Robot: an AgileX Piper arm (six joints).
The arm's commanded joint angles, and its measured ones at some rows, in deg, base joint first. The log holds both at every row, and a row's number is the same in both.
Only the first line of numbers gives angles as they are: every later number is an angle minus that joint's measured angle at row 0.
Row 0, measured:
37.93 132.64 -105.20 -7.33 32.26 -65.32
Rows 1 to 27, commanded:
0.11 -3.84 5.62 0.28 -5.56 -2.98
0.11 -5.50 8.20 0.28 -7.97 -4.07
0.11 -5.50 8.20 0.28 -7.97 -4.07
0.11 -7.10 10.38 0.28 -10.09 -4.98
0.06 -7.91 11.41 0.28 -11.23 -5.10
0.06 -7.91 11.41 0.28 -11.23 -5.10
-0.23 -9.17 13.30 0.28 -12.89 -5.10
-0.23 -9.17 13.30 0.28 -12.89 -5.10
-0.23 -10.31 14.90 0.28 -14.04 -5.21
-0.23 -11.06 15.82 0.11 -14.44 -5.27
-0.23 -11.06 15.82 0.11 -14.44 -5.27
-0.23 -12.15 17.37 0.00 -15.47 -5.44
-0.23 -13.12 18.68 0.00 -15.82 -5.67
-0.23 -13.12 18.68 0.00 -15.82 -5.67
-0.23 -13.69 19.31 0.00 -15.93 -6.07
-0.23 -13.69 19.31 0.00 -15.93 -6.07
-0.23 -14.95 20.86 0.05 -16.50 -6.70
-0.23 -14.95 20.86 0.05 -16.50 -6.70
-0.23 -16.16 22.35 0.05 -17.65 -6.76
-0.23 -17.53 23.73 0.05 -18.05 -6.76
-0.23 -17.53 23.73 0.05 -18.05 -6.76
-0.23 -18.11 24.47 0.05 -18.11 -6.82
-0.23 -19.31 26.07 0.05 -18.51 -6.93
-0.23 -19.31 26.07 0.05 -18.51 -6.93
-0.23 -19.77 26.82 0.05 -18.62 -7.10
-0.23 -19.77 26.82 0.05 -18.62 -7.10
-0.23 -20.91 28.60 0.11 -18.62 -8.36
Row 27, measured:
0.29 -17.93 26.76 0.28 -16.79 -8.08
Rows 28 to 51, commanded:
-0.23 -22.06 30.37 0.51 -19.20 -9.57
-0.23 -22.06 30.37 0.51 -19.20 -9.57
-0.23 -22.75 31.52 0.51 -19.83 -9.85
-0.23 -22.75 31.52 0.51 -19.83 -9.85
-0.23 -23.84 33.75 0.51 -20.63 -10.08
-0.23 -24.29 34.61 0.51 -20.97 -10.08
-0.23 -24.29 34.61 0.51 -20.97 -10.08
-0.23 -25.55 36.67 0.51 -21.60 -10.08
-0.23 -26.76 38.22 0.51 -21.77 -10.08
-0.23 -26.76 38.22 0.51 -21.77 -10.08
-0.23 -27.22 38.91 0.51 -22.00 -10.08
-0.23 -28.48 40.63 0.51 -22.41 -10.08
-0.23 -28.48 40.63 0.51 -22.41 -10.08
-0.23 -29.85 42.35 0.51 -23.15 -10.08
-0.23 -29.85 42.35 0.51 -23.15 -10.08
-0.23 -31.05 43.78 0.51 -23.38 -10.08
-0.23 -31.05 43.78 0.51 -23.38 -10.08
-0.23 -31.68 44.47 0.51 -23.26 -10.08
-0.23 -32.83 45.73 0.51 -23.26 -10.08
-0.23 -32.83 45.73 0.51 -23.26 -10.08
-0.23 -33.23 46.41 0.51 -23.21 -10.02
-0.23 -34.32 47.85 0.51 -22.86 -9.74
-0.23 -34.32 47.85 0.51 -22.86 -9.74
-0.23 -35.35 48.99 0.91 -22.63 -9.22
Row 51, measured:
0.74 -32.77 48.08 0.05 -20.06 -11.57
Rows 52 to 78, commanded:
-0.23 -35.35 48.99 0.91 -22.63 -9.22
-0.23 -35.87 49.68 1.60 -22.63 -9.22
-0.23 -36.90 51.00 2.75 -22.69 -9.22
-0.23 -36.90 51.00 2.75 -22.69 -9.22
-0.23 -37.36 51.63 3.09 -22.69 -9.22
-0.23 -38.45 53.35 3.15 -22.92 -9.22
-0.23 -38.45 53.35 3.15 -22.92 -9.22
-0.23 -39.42 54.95 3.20 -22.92 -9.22
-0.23 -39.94 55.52 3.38 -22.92 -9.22
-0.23 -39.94 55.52 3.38 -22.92 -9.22
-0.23 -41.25 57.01 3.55 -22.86 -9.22
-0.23 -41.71 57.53 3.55 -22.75 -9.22
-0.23 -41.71 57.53 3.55 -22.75 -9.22
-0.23 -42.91 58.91 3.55 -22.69 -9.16
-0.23 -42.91 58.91 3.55 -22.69 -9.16
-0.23 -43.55 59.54 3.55 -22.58 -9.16
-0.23 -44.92 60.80 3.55 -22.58 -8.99
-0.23 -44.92 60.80 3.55 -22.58 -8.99
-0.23 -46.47 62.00 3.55 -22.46 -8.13
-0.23 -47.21 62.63 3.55 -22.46 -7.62
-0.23 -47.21 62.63 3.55 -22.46 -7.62
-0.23 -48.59 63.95 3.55 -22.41 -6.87
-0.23 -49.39 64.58 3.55 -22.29 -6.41
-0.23 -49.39 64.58 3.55 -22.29 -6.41
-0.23 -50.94 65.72 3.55 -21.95 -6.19
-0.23 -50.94 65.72 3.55 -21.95 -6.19
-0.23 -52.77 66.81 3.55 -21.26 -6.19
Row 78, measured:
0.00 -49.62 65.95 3.38 -19.25 -6.70
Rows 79 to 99, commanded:
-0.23 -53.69 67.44 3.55 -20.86 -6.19
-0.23 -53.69 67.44 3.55 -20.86 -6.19
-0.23 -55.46 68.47 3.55 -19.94 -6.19
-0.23 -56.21 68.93 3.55 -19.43 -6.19
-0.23 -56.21 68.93 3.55 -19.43 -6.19
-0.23 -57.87 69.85 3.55 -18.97 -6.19
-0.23 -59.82 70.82 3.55 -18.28 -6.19
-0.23 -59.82 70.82 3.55 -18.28 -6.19
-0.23 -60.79 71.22 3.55 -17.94 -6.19
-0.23 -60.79 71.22 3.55 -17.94 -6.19
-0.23 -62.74 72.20 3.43 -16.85 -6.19
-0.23 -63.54 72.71 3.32 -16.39 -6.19
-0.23 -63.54 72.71 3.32 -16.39 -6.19
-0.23 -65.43 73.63 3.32 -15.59 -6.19
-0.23 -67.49 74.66 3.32 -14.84 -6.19
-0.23 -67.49 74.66 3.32 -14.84 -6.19
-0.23 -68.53 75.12 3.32 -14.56 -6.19
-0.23 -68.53 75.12 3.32 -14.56 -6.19
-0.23 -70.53 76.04 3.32 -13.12 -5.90
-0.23 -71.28 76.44 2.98 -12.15 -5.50
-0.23 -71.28 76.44 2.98 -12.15 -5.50
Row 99, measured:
0.00 -68.07 75.81 3.43 -11.35 -6.53
